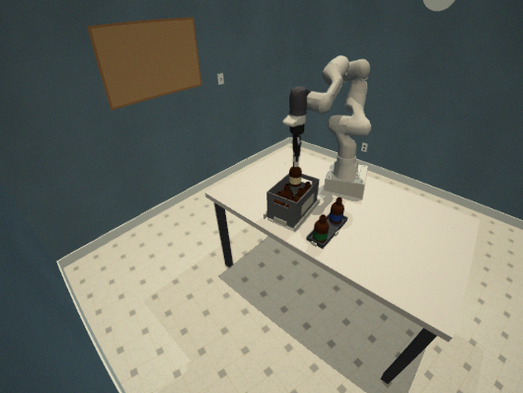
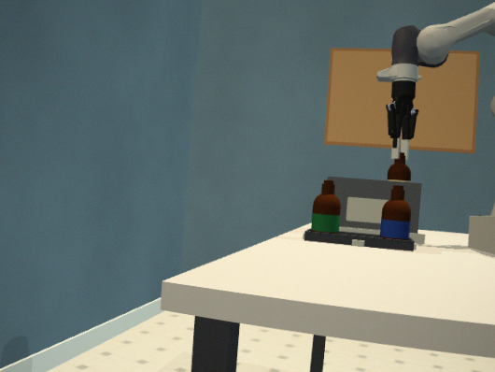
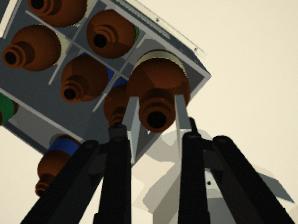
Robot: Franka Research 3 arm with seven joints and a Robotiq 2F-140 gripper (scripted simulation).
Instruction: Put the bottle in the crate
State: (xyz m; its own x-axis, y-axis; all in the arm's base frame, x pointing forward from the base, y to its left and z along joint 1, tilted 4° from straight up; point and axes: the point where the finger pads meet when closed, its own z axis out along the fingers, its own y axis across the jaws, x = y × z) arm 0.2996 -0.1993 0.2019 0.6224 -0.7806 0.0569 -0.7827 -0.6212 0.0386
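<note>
Right now my hand is 9 cm short of the grey crate, 4 cm to the right of it and 20 cm above it. Also, from my hand: dark tray (14 cm ahead, 29 cm to the left, 27 cm below); then blue-labelled bottle (5 cm ahead, 30 cm to the left, 20 cm below); then green-labelled bottle (23 cm ahead, 28 cm to the left, 20 cm below).
</note>
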